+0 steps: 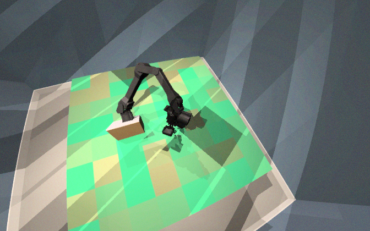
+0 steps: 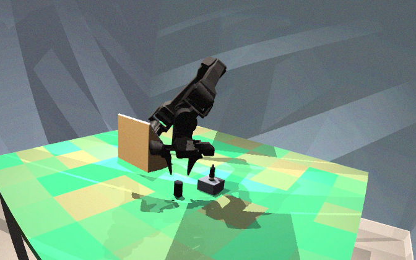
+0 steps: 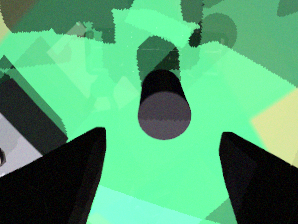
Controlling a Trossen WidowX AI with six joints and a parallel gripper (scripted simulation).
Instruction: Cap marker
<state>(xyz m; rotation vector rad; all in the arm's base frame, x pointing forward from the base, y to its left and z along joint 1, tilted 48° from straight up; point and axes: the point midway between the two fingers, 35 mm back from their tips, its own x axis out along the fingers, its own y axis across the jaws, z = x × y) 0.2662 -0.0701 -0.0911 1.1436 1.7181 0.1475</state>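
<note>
Right now the dark cap is 5 cm below my gripper tip. Round my gripper tip: grey holder block (4 cm ahead, 12 cm to the left, 5 cm below).
</note>
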